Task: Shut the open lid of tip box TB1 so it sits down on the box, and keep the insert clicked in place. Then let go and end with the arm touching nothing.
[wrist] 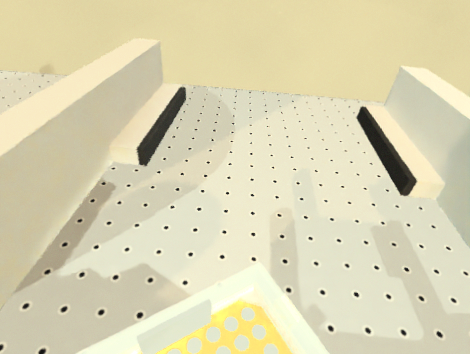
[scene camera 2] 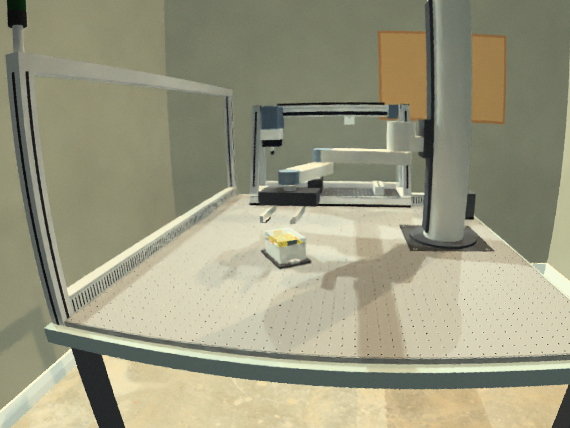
Scene:
my gripper: wrist; scene camera 2
same spot on my gripper: (scene camera 2: 264,217) = (wrist: 408,107)

